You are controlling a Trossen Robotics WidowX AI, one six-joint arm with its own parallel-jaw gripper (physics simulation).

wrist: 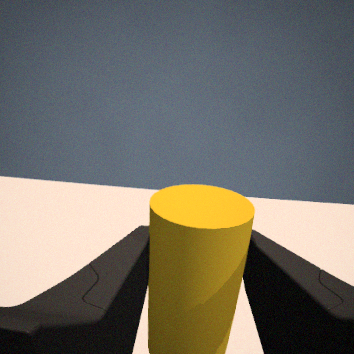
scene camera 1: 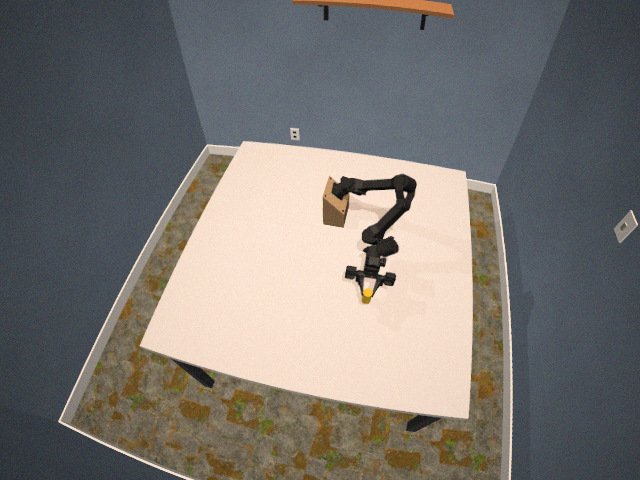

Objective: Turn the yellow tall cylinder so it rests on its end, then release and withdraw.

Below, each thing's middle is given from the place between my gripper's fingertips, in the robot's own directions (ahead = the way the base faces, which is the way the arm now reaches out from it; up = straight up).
I see my gripper 2 cm above the yellow tall cylinder (wrist: pixel 199 235) and 1 cm past it.
